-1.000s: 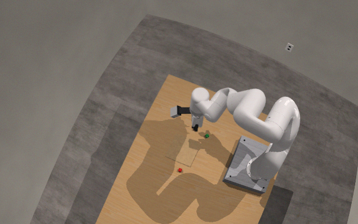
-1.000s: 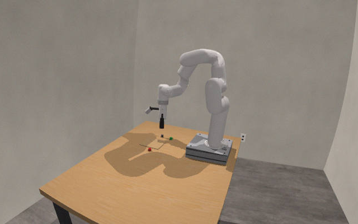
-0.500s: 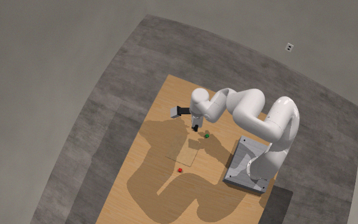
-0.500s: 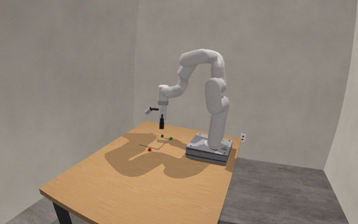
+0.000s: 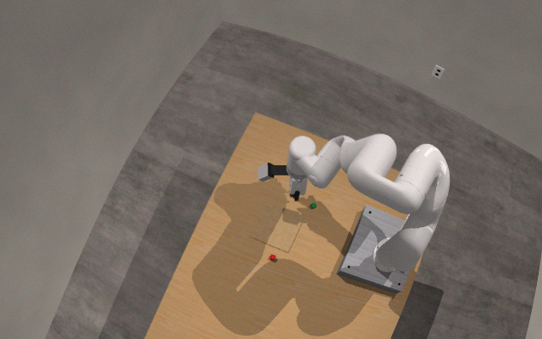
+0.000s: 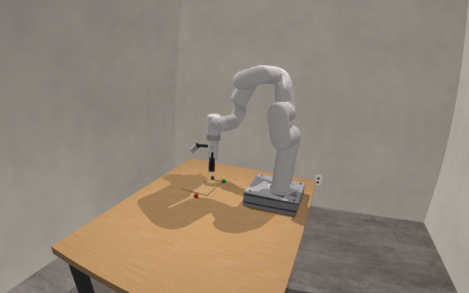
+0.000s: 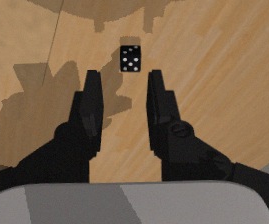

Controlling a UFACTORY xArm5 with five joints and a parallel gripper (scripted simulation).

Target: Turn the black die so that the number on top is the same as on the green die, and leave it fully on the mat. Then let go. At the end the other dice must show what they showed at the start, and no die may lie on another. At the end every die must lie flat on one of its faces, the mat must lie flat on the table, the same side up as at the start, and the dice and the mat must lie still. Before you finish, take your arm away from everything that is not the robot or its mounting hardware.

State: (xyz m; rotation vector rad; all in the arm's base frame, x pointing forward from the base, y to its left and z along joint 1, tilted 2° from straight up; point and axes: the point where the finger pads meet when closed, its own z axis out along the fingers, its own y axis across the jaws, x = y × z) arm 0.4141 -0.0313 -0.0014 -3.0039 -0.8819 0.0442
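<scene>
Right now the black die is 1 cm to the right of my hand and 7 cm below it. From my hand the other things lie so: tan mat: 2 cm behind, 12 cm to the left, 7 cm below; then red die: 6 cm behind, 23 cm to the left, 7 cm below; then green die: 8 cm behind, 1 cm to the right, 7 cm below.
</scene>
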